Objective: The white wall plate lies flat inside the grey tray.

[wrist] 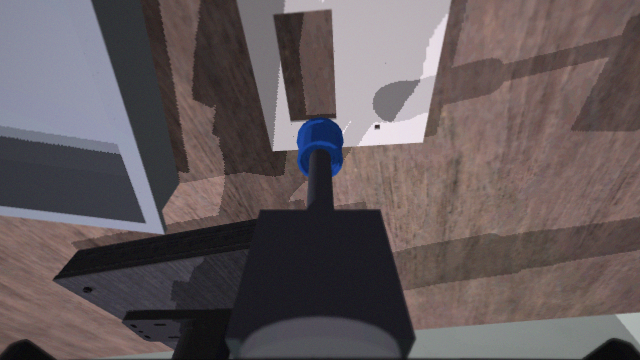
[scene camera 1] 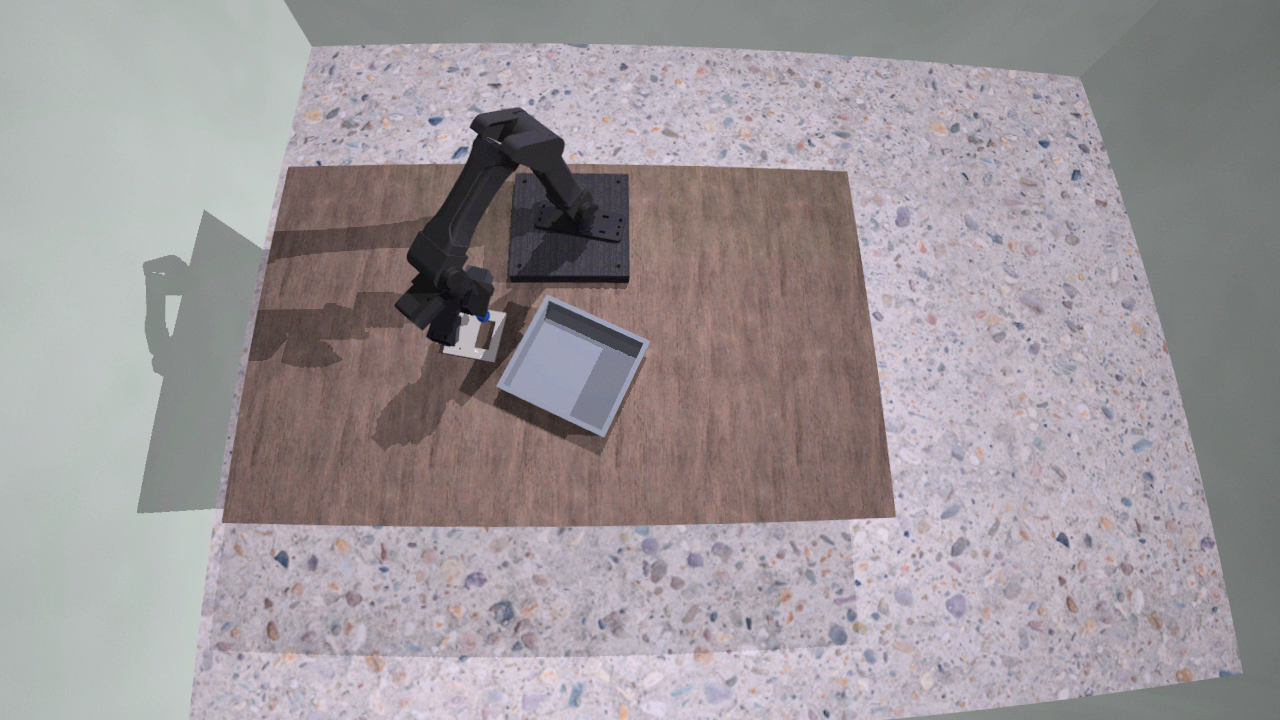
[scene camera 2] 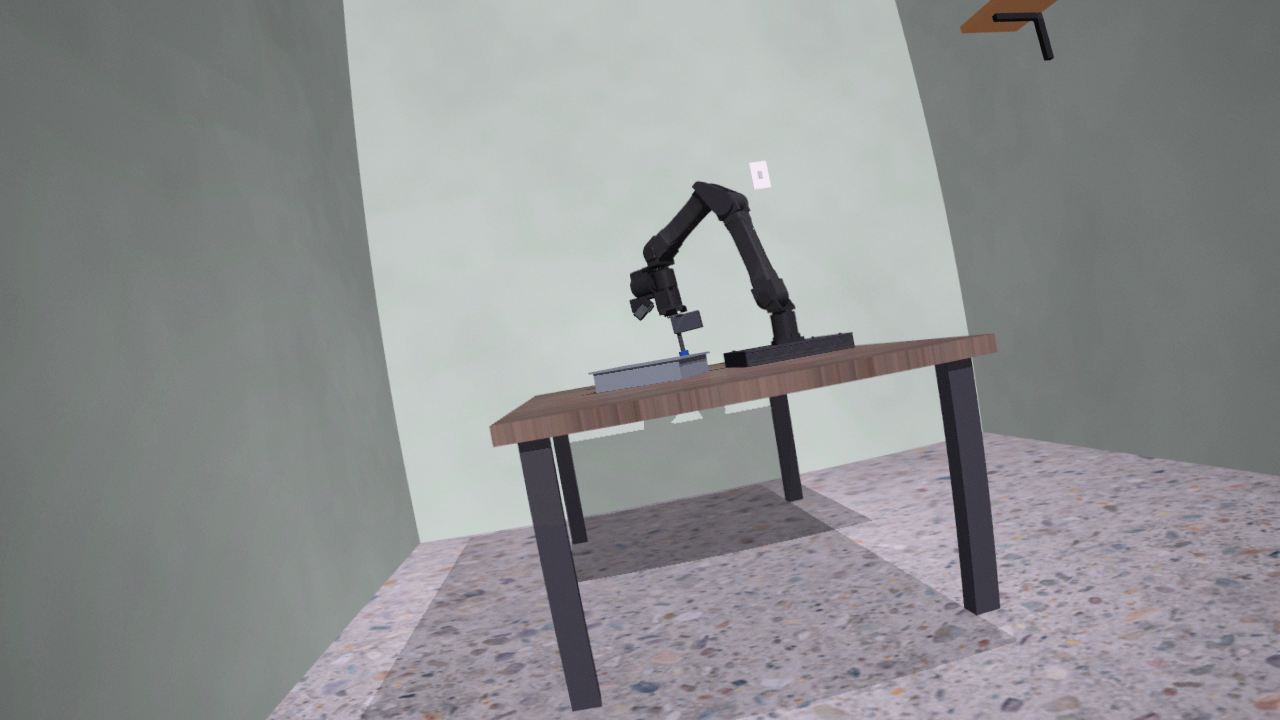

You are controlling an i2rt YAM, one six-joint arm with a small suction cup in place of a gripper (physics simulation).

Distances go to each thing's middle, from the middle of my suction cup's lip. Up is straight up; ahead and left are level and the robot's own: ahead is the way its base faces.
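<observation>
Grey tray (scene camera 1: 570, 363): 20 mm below my suction cup, 70 mm ahead of it and 220 mm to the left of it. My suction cup is 20 mm to the left of the white wall plate (scene camera 1: 469, 327), 30 mm short of it and 40 mm above it.
</observation>
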